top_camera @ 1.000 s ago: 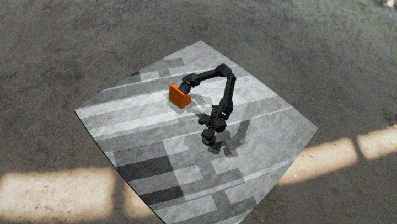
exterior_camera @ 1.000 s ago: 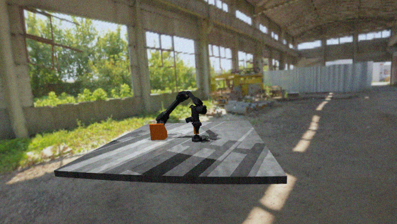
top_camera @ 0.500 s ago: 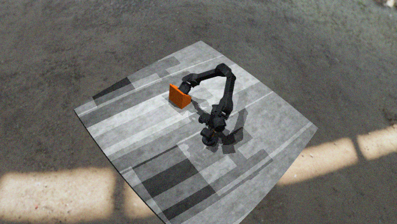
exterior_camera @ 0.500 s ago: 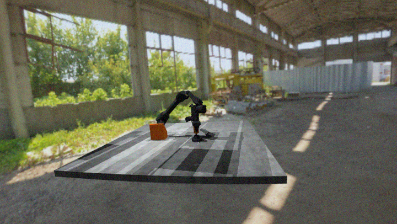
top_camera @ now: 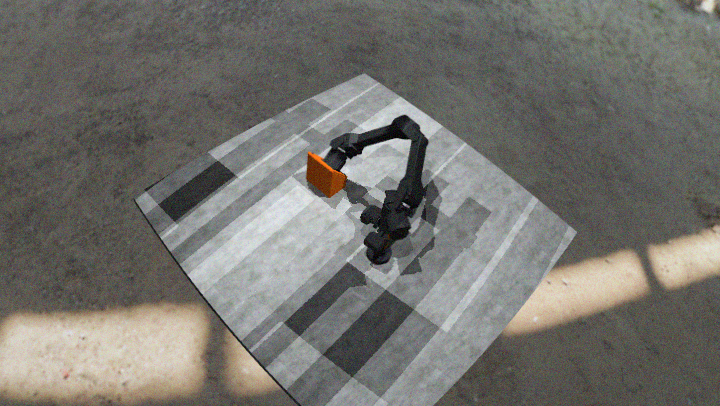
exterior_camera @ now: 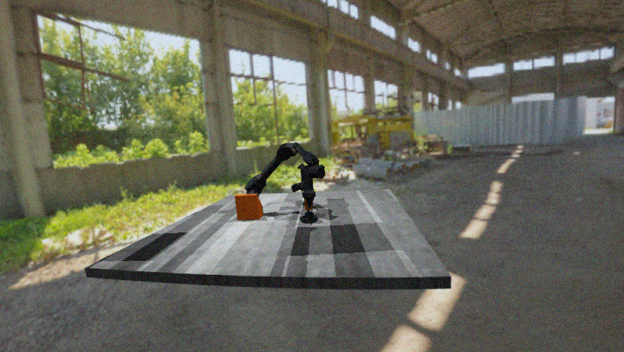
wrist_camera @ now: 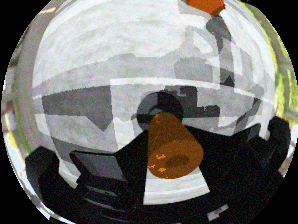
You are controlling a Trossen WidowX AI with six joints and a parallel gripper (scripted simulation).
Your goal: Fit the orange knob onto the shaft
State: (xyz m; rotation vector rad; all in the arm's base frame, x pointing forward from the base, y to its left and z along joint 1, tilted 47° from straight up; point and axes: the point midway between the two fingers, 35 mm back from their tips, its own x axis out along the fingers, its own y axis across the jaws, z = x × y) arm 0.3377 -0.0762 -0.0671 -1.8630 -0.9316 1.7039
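Right now the orange knob is 2 cm above my gripper tip. Round my gripper tip: dark round pedestal (4 cm below).
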